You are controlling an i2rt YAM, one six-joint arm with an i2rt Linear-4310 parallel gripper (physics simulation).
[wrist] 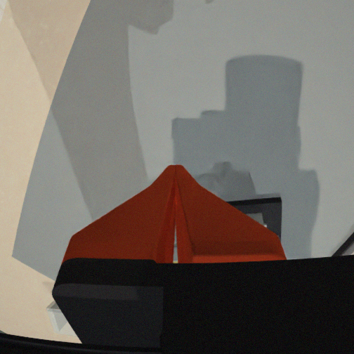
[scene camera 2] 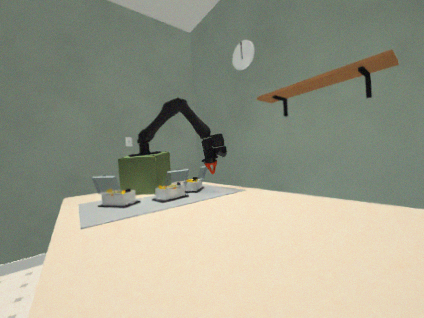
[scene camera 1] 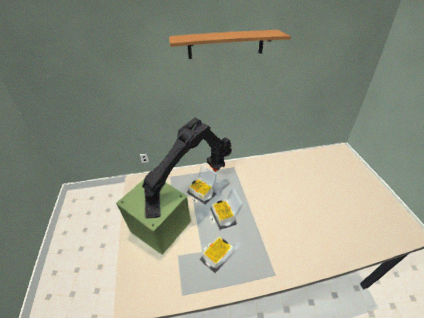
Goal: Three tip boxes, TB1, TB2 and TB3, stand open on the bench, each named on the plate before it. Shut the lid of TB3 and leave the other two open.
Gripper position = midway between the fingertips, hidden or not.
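Gripper [wrist: 174, 176] visible, likewise a grey mat [scene camera 1: 250, 262] and a TB3 tip box [wrist: 268, 211]. The mat appears also in the wrist view [wrist: 248, 104] and in scene camera 2 [scene camera 2: 90, 215].
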